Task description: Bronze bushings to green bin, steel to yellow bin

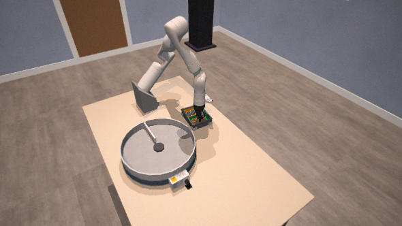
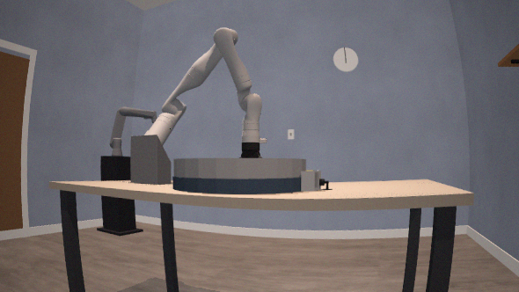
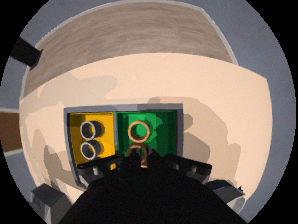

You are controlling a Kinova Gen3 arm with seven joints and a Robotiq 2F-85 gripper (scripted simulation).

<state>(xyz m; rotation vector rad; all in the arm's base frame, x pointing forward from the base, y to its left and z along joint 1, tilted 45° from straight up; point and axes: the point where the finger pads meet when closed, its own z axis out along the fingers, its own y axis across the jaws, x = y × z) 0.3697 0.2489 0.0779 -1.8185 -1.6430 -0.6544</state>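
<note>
Now: hand 40 mm past the bin and 10 mm above it. Round my hand: grey turntable (110 mm ahead, 340 mm to the right, 20 mm above).
</note>
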